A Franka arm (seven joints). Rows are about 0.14 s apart.
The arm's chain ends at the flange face. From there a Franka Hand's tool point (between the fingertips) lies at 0.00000 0.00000 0.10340 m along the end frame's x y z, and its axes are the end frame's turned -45 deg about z.
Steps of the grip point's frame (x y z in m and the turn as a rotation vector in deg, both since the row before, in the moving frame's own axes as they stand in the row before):
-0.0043 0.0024 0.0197 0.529 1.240 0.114
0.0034 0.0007 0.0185 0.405 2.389 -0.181
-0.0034 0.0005 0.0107 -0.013 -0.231 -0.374
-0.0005 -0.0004 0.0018 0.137 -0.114 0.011
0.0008 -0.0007 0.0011 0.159 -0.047 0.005
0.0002 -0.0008 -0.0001 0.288 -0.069 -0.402
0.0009 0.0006 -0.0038 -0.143 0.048 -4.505
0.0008 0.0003 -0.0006 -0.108 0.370 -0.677
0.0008 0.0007 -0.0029 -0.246 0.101 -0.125
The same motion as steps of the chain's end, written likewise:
-0.0023 0.0070 0.0197 1.251 0.503 0.114
0.0004 0.0017 0.0186 1.976 1.403 -0.181
-0.0018 0.0024 0.0107 -0.173 -0.154 -0.374
-0.0003 0.0001 0.0018 0.016 -0.177 0.011
0.0003 -0.0009 0.0011 0.079 -0.146 0.005
0.0000 -0.0004 -0.0001 0.155 -0.252 -0.402
0.0008 -0.0003 -0.0038 -0.067 0.135 -4.505
0.0002 0.0000 -0.0006 0.185 0.338 -0.677
0.0006 -0.0003 -0.0029 -0.103 0.245 -0.125

